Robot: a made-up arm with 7 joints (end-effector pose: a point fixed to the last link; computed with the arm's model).
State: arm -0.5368 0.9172 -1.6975 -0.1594 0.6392 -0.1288 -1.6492
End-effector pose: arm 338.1 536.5 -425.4 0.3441 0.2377 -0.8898 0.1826
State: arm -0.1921 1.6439 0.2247 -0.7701 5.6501 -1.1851 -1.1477
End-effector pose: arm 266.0 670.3 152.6 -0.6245 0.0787 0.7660 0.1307
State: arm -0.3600 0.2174 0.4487 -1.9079 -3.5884 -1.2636 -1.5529
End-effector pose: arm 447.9 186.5 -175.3 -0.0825 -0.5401 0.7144 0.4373
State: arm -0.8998 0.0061 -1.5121 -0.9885 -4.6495 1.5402 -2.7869
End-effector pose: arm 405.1 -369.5 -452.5 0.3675 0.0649 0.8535 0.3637
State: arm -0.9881 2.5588 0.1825 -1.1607 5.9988 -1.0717 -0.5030
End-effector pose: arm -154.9 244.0 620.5 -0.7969 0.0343 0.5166 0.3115
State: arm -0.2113 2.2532 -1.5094 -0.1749 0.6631 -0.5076 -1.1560
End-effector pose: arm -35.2 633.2 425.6 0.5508 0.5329 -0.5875 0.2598
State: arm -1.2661 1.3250 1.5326 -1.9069 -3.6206 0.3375 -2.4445
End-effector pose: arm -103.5 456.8 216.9 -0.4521 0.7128 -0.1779 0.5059
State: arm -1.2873 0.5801 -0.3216 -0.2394 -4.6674 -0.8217 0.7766
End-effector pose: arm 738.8 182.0 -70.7 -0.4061 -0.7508 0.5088 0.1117
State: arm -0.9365 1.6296 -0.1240 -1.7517 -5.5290 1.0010 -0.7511
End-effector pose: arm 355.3 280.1 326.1 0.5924 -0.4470 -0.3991 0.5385
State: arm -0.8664 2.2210 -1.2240 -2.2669 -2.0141 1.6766 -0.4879
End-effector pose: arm 243.3 324.6 54.6 -0.9200 0.0167 0.0412 0.3894
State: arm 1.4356 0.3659 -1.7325 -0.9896 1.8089 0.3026 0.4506
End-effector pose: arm -648.0 -258.8 -135.4 -0.1178 0.7209 0.5122 0.4517
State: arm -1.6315 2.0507 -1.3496 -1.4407 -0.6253 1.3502 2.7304
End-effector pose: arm 289.1 484.6 282.4 -0.1810 0.9351 -0.3037 0.0240
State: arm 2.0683 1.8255 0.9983 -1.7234 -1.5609 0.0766 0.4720
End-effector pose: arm 148.6 525.0 -146.4 0.3068 0.0544 -0.9300 0.1949
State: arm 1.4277 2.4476 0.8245 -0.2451 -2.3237 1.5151 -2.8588
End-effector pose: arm 443.1 584.1 215.2 0.2735 -0.6421 -0.6306 0.3393
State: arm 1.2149 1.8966 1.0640 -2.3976 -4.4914 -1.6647 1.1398
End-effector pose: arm 295.3 216.9 28.6 -0.7996 -0.5861 0.0645 0.1142
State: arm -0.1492 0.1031 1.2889 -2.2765 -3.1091 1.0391 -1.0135
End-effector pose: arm 136.2 332.1 -190.3 0.4263 0.8885 0.1636 0.0464
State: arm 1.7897 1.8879 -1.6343 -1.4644 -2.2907 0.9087 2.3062
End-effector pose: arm -375.7 422.5 268.7 -0.3565 0.3317 -0.3756 0.7885
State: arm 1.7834 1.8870 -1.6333 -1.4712 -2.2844 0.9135 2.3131
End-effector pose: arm -377.3 420.9 265.4 -0.3501 0.3284 -0.3721 0.7945
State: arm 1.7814 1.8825 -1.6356 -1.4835 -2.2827 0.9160 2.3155
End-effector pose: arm -380.1 415.1 264.1 -0.3484 0.3242 -0.3652 0.8001
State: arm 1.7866 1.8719 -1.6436 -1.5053 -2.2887 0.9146 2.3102
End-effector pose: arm -384.7 402.3 266.1 -0.3546 0.3185 -0.3524 0.8054
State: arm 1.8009 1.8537 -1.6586 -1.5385 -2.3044 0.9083 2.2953
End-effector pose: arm -390.7 380.4 272.3 -0.3700 0.3105 -0.3325 0.8100
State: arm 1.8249 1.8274 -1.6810 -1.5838 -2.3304 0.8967 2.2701
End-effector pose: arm -396.4 348.9 282.7 -0.3940 0.2990 -0.3048 0.8139
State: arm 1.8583 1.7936 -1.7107 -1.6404 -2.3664 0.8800 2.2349
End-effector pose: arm -399.4 308.2 297.2 -0.4245 0.2825 -0.2697 0.8169
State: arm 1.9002 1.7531 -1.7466 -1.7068 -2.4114 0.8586 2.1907
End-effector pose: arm -396.8 259.9 314.4 -0.4579 0.2594 -0.2281 0.8192
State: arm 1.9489 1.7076 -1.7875 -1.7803 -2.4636 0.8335 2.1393
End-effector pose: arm -386.4 206.8 332.7 -0.4899 0.2292 -0.1819 0.8212
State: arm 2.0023 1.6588 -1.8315 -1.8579 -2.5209 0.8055 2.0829
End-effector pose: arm -367.3 152.3 349.9 -0.5166 0.1925 -0.1338 0.8235
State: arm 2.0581 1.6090 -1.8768 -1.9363 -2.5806 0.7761 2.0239
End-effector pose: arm -340.0 100.2 363.8 -0.5348 0.1512 -0.0866 0.8268
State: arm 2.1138 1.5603 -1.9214 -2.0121 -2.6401 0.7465 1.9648
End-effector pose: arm -307.1 53.6 373.3 -0.5434 0.1084 -0.0431 0.8313
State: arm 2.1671 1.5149 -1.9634 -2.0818 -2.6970 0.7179 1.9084
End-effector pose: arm -271.9 14.7 378.1 -0.5433 0.0674 -0.0057 0.8368
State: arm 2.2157 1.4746 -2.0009 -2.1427 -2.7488 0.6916 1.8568
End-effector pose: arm -237.8 -15.8 379.0 -0.5367 0.0308 0.0242 0.8429
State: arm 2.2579 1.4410 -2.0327 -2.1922 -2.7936 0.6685 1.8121
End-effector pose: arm -207.7 -38.2 377.5 -0.5271 0.0007 0.0464 0.8486
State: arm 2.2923 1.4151 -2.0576 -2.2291 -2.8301 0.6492 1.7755
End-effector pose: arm -183.4 -53.5 375.3 -0.5176 -0.0224 0.0612 0.8531
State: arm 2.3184 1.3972 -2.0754 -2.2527 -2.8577 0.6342 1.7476
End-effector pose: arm -165.9 -63.1 373.8 -0.5108 -0.0385 0.0696 0.8560
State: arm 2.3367 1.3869 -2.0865 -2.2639 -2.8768 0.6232 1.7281
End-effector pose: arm -154.6 -68.2 373.8 -0.5082 -0.0485 0.0731 0.8568
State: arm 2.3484 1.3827 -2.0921 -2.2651 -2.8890 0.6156 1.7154
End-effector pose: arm -148.6 -70.2 375.5 -0.5094 -0.0539 0.0728 0.8557
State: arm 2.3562 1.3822 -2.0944 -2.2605 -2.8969 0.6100 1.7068
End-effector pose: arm -145.6 -70.3 378.2 -0.5132 -0.0566 0.0705 0.8535
